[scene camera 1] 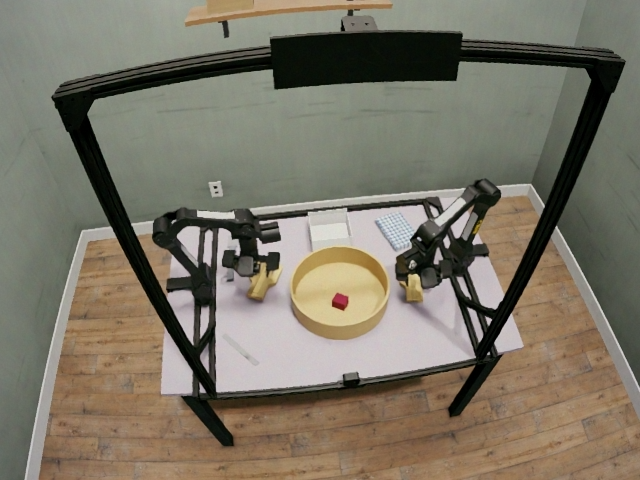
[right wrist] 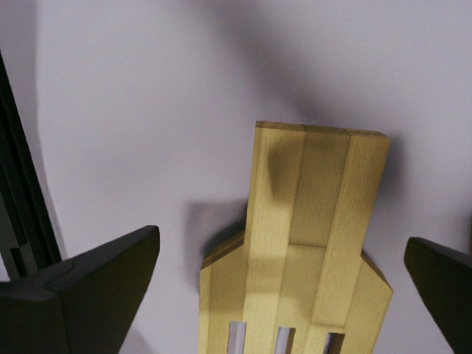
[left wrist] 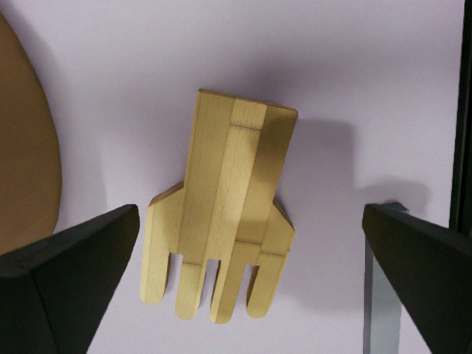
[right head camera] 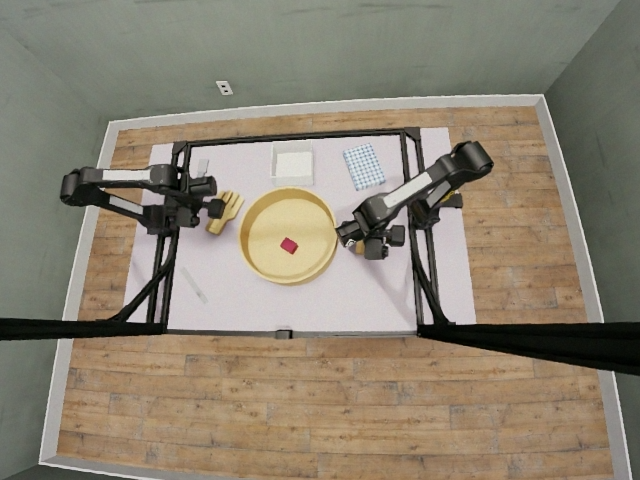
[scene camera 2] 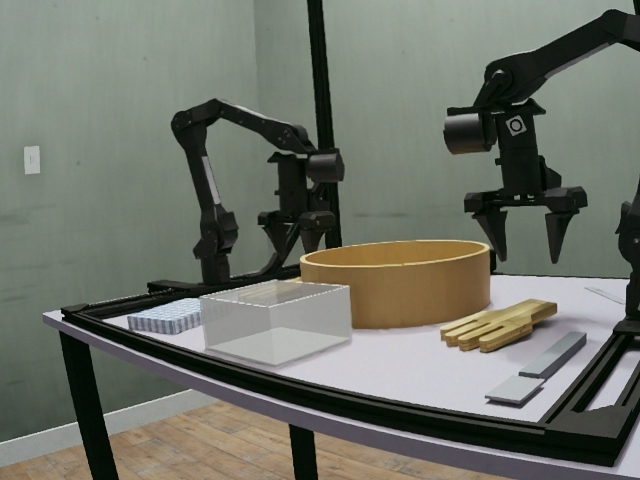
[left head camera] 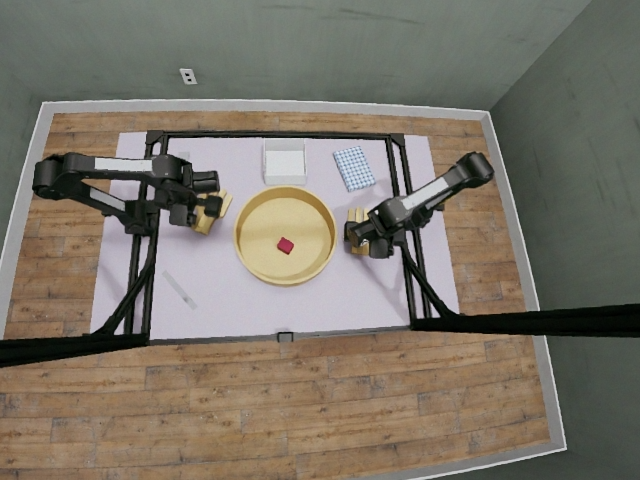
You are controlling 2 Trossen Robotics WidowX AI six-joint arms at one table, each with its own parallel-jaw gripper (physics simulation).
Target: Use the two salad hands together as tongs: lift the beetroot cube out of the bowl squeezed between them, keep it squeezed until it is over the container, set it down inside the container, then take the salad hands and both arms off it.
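Seen in the pictures: left gripper, fingertip midpoint: [scene camera 1: 253, 276] [left wrist: 251, 214] [right head camera: 206, 215] [scene camera 2: 528, 262] [left head camera: 196, 213]; right gripper, fingertip midpoint: [scene camera 1: 420, 285] [right wrist: 281, 243] [scene camera 2: 296, 261]; left arm's base at its link origin: [scene camera 1: 204, 297] [right head camera: 168, 228] [left head camera: 145, 227]; right arm's base at its link origin: [scene camera 1: 457, 268] [right head camera: 420, 220] [scene camera 2: 216, 283] [left head camera: 408, 222].
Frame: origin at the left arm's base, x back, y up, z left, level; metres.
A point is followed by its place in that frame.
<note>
The red beetroot cube [left head camera: 285, 245] {x -0.466, y 0.026, z -0.082 m} [right head camera: 288, 245] {x -0.467, y 0.026, z -0.083 m} [scene camera 1: 340, 301] {x -0.465, y 0.026, z -0.091 m} lies inside the round wooden bowl [left head camera: 284, 281] {x -0.460, y 0.074, z -0.207 m} [scene camera 1: 338, 330] {x -0.441, y 0.046, z -0.212 m} [scene camera 2: 413, 297] {x -0.357, y 0.026, z 0.068 m}. The clear-walled container [scene camera 1: 330, 241] {x -0.465, y 0.045, z 0.158 m} [scene camera 2: 237, 330] {x -0.465, y 0.020, z 0.304 m} stands behind the bowl in scene camera 1. One wooden salad hand [scene camera 1: 261, 286] {x -0.206, y 0.007, z 0.019 m} [scene camera 2: 496, 322] {x -0.212, y 0.002, z 0.081 m} [left wrist: 225, 190] {x -0.203, y 0.006, z 0.031 m} lies flat left of the bowl in scene camera 1; my left gripper [scene camera 2: 528, 261] {x -0.189, y 0.073, z 0.017 m} [left wrist: 251, 214] {x -0.189, y 0.073, z 0.017 m} is open above it. The other salad hand [scene camera 1: 413, 289] {x -0.722, y 0.007, z -0.069 m} [right wrist: 300, 225] {x -0.729, y 0.007, z -0.068 m} lies right of the bowl; my right gripper [scene camera 2: 298, 253] {x -0.740, y 0.044, z -0.080 m} [right wrist: 281, 243] {x -0.740, y 0.044, z -0.080 m} is open above it. Both grippers are empty.
A blue-checked block [left head camera: 354, 168] {x -0.731, y 0.004, z 0.215 m} [right head camera: 364, 166] {x -0.734, y 0.004, z 0.216 m} [scene camera 2: 165, 315] {x -0.704, y 0.004, z 0.270 m} lies near the container. A grey flat tool [scene camera 2: 553, 353] {x -0.094, y -0.005, z 0.168 m} [left wrist: 385, 300] {x -0.095, y -0.005, z 0.155 m} lies beside the left salad hand. A pale translucent strip [left head camera: 179, 290] {x -0.121, y -0.018, z -0.211 m} [scene camera 1: 240, 349] {x -0.122, y -0.017, z -0.211 m} lies front left in scene camera 1. Black frame rails border the table.
</note>
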